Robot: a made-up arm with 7 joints.
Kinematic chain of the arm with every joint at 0, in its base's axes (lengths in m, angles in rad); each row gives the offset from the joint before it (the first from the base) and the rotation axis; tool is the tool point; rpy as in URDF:
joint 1: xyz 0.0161 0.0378 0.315 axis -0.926 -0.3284 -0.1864
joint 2: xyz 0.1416 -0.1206 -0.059 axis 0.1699 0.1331 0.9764
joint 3: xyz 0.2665 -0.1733 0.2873 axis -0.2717 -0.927 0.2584
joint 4: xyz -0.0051 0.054 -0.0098 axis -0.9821 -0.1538 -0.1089
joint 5: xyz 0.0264 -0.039 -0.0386 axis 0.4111 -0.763 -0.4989
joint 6: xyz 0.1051 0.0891 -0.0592 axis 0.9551 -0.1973 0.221
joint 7: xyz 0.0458 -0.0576 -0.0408 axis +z
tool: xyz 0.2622 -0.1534 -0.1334 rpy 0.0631 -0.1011 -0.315
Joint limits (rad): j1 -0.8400..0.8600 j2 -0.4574..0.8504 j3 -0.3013..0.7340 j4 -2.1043..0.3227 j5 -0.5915..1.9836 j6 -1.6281..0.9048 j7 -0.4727..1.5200
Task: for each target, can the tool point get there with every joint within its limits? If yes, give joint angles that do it. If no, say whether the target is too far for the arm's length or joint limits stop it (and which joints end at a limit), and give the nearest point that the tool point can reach.
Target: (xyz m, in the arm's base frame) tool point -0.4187 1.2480 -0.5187
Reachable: no: too far | nearest point 0.1406 0.5029 0.2273 | short by 1.194 m
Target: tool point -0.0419 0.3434 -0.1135
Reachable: no: joint limits stop it (at a limit: joint 1, joint 2, joint 3, joint 5) | nearest point 0.1845 0.2633 0.0721 | short by 0.304 m
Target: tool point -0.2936 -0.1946 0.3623
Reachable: no: joint limits stop it (at a limit: joint 2, joint 3, joint 5, joint 6) | nearest point -0.0615 -0.2118 0.4980 | short by 0.269 m
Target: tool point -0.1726 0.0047 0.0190
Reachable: no: joint limits stop it (at a limit: joint 1, joint 2, joint 3, joint 5, joint 6) | nearest point 0.0473 -0.0838 0.0573 | short by 0.240 m
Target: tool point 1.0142 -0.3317 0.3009
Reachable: yes | joints -0.4463 0.1376 0.3566 -0.6558 1.3179 0.6013 0.0909
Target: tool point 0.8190 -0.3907 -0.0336
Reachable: yes | joints -0.5813 -0.1498 0.0445 -0.0326 0.4144 -0.0921 -0.1229
